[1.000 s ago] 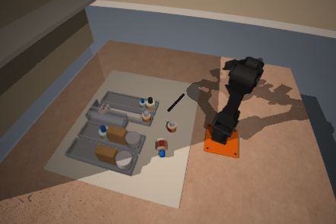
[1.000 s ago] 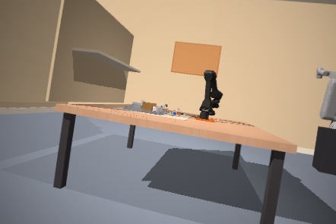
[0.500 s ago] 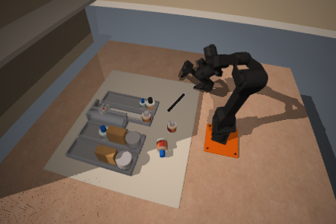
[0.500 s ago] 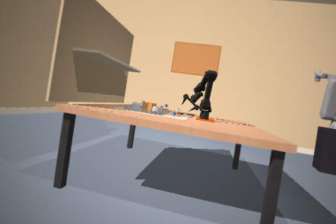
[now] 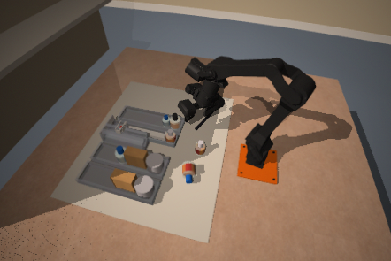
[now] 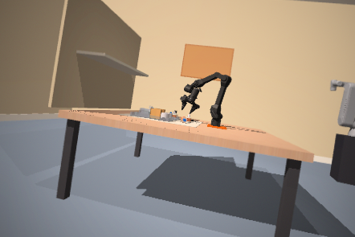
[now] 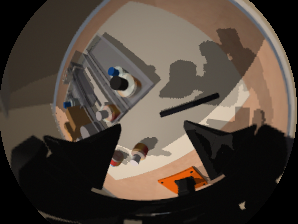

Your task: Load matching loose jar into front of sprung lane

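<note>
Now: the thin black stick 7 cm to the right of my gripper tip, 7 cm below it and 2 cm behind it. Round my gripper tip: sprung lane: 20 cm ahead, 14 cm to the left, 6 cm below; pusher plate: 17 cm ahead, 14 cm to the left, 2 cm below.
</note>
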